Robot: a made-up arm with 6 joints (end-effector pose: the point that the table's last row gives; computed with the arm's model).
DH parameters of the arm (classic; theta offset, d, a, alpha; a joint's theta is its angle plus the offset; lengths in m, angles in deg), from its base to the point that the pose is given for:
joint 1: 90 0.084 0.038 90
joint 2: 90 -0.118 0.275 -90
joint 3: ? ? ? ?
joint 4: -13.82 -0.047 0.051 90
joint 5: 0 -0.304 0.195 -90
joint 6: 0 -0.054 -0.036 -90
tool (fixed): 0 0.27 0 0
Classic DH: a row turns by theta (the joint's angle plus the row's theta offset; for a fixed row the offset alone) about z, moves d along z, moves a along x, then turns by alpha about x.
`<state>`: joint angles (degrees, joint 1 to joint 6).
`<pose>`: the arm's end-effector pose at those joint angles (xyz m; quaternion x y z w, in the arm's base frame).
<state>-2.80 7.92 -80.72 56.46 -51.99 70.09</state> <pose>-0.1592 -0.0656 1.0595 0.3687 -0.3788 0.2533 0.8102</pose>
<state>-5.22 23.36 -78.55 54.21 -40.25 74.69</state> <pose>-0.2100 -0.2874 0.9792 0.4080 -0.4554 0.1023 0.7847</pose>
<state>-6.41 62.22 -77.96 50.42 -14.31 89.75</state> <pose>-0.2740 -0.6801 0.5674 0.5028 -0.5012 -0.2466 0.6597</pose>
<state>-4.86 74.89 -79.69 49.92 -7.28 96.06</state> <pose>-0.2455 -0.7449 0.3953 0.5333 -0.4738 -0.3352 0.6154</pose>
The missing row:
joint 3: -76.18 0 -0.3934 0
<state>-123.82 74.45 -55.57 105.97 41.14 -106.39</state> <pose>-0.6627 0.8480 0.1531 0.7110 -0.4981 -0.2984 0.3968</pose>
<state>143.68 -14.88 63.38 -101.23 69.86 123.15</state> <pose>-0.0150 -0.1056 -0.0022 0.3361 -0.7817 0.4919 0.1843</pose>
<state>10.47 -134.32 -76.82 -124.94 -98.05 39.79</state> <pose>-0.4930 0.0480 -0.0600 0.1660 -0.0899 -0.6855 0.7032</pose>
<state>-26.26 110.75 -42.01 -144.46 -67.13 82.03</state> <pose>-0.4683 0.1144 0.0264 0.7854 0.5271 0.3224 0.0384</pose>
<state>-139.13 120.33 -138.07 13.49 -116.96 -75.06</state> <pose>-0.8331 0.1178 0.1780 -0.3541 -0.2389 0.6223 0.6560</pose>
